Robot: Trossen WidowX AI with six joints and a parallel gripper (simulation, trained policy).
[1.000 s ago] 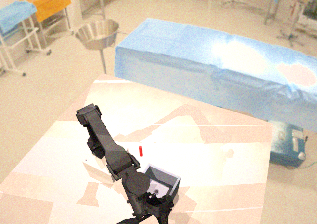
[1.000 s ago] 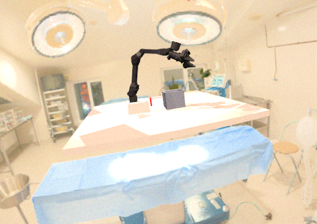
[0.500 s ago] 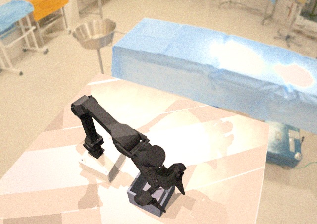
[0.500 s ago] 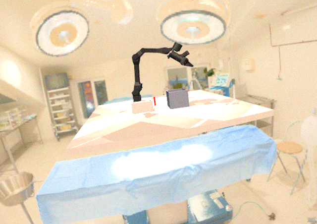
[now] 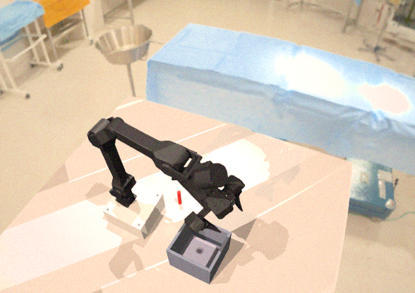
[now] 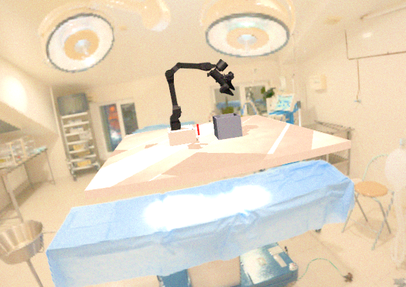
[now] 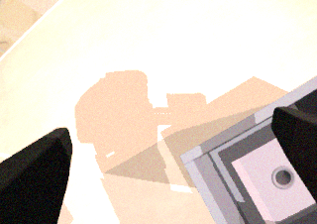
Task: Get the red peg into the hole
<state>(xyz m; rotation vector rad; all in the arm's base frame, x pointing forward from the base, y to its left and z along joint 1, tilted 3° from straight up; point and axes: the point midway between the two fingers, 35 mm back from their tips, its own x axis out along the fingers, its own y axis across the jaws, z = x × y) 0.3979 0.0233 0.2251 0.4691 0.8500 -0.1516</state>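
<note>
My gripper tip is now 27 cm past the red peg, 24 cm above it and 12 cm to the right of it. The rest, counted from my gripper tip: plate 23 cm below, 8 cm behind, 4 cm to the right.
</note>
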